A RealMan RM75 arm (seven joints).
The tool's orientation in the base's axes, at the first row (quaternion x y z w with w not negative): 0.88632, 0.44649, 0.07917, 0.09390
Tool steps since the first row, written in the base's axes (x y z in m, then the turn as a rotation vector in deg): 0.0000, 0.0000, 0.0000, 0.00, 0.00, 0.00; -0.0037, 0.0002, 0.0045, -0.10, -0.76, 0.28; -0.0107, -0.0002, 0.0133, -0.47, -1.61, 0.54; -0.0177, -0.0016, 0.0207, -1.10, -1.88, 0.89; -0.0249, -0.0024, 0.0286, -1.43, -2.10, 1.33; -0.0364, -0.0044, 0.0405, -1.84, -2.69, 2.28
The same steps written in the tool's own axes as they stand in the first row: 0.0000, 0.0000, 0.0000, 0.00, 0.00, 0.00; -0.0018, -0.0019, -0.0052, -0.66, 0.43, -0.22; -0.0057, -0.0050, -0.0153, -1.54, 0.70, -0.47; -0.0105, -0.0079, -0.0239, -2.11, 0.45, -0.93; -0.0150, -0.0112, -0.0331, -2.46, 0.43, -1.41; -0.0227, -0.0161, -0.0470, -3.12, 0.68, -2.37
